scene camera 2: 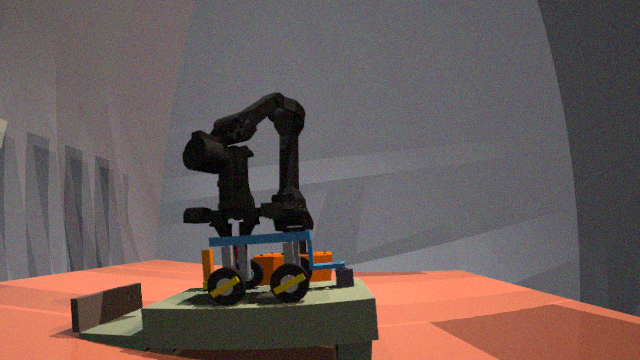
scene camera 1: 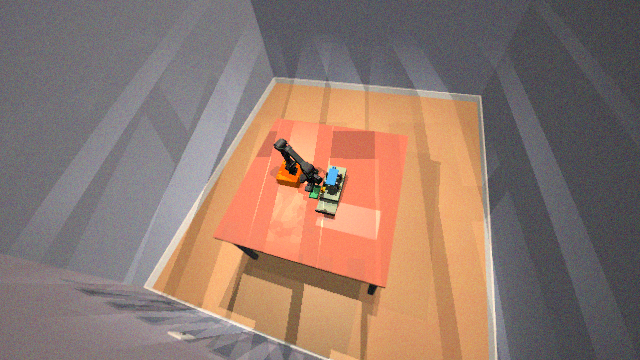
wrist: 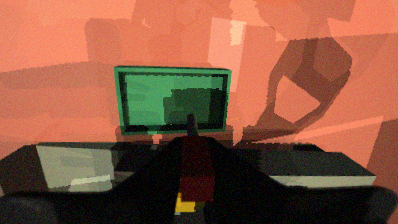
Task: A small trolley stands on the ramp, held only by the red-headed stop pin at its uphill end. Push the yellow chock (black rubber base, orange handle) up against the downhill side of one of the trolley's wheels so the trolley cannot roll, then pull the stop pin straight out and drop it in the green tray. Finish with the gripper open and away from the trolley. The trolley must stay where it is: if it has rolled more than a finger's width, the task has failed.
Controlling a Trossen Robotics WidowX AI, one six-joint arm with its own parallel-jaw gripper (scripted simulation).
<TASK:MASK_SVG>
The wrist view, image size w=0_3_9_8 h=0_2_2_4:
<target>my gripper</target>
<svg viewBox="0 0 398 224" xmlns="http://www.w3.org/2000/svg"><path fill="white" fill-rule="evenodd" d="M206 137L215 173L213 202L219 224L387 224L397 207L398 195L391 189L376 185L313 188L288 187L256 169L214 138ZM182 137L175 137L142 168L122 181L121 184L105 192L25 191L1 196L0 224L174 224L174 213L181 179Z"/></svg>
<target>stop pin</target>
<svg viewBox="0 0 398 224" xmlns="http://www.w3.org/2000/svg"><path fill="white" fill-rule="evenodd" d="M189 114L187 116L187 136L182 138L181 202L213 202L215 173L206 136L199 136L196 116Z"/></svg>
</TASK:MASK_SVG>
